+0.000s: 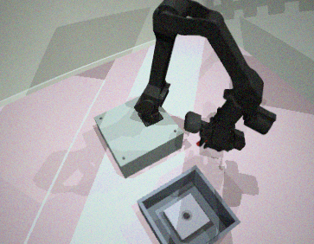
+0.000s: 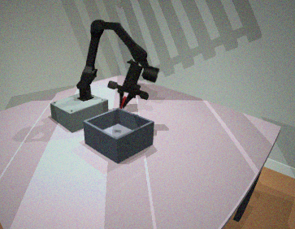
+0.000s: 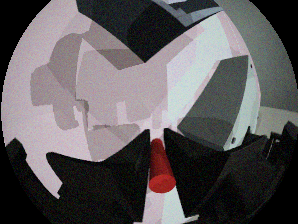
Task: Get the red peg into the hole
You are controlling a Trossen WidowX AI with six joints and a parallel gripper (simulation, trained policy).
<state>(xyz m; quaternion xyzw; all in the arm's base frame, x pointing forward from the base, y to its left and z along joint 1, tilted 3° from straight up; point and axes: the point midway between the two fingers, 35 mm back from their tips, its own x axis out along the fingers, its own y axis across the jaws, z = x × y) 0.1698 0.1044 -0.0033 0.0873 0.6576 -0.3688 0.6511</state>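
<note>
Right now my gripper tip is 15 cm short of the pale plate, 15 cm to the left of it and 2 cm above it. From my gripper tip the other things lie so: dark grey box (15 cm ahead, 15 cm to the right, 4 cm below); then red peg (1 cm behind, 1 cm to the left, 1 cm above).
</note>
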